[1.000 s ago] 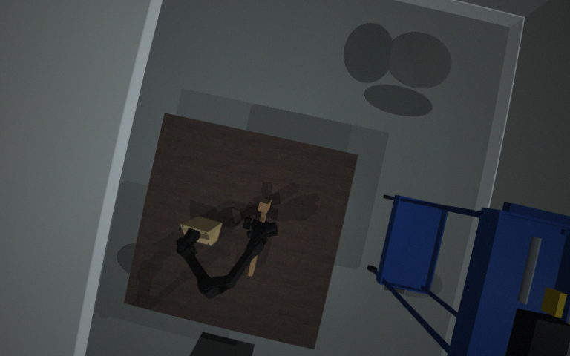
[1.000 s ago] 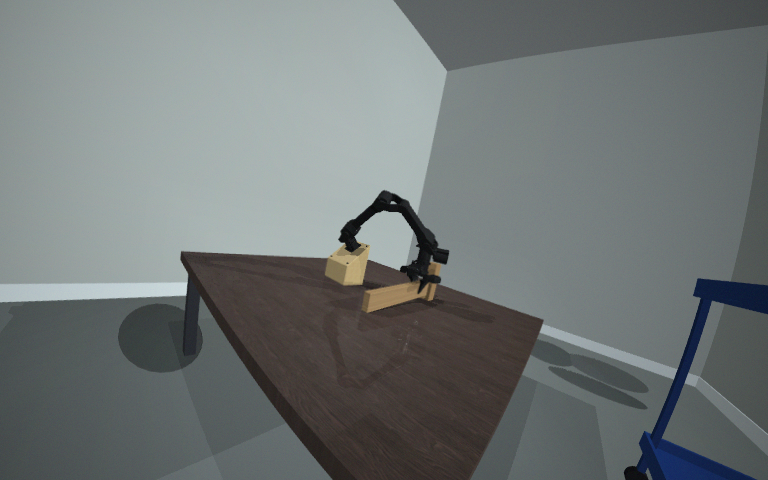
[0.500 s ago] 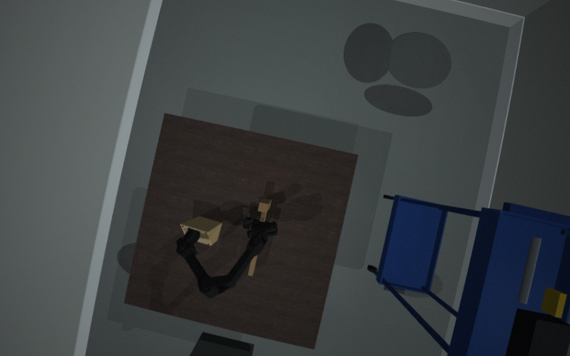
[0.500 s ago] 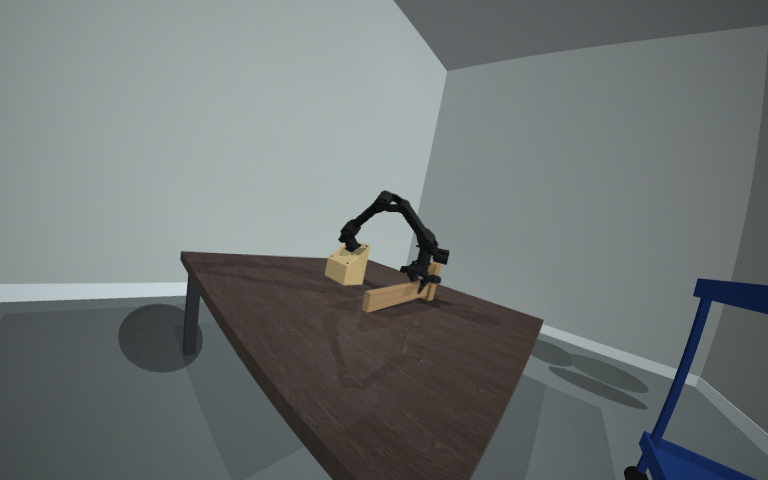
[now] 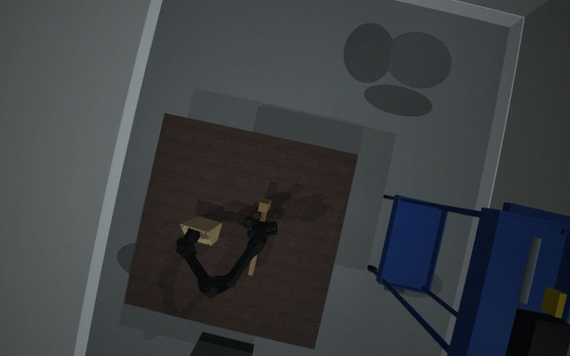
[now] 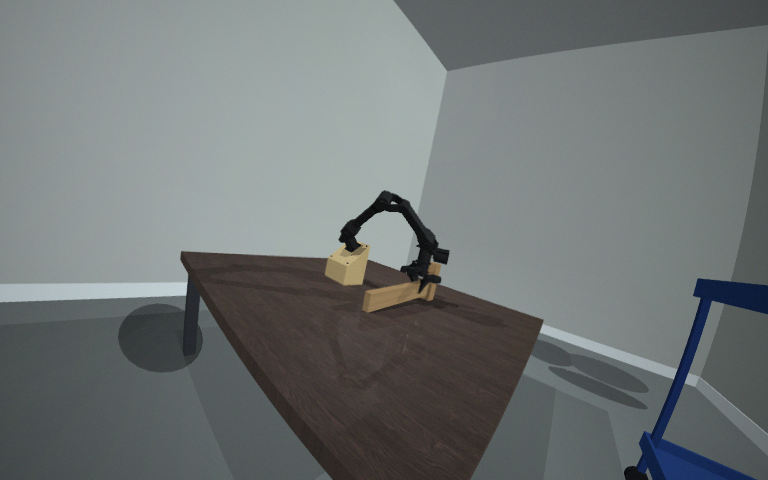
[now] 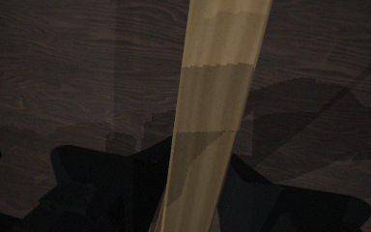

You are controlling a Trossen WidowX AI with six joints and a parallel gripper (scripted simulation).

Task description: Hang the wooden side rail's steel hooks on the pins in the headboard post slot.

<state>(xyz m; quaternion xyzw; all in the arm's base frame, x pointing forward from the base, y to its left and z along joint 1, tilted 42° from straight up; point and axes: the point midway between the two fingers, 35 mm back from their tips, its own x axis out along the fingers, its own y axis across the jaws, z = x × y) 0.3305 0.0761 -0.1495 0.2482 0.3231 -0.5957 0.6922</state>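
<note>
The headboard post is 20 mm behind my gripper tip, 110 mm to the left of it and 40 mm above it.
</note>
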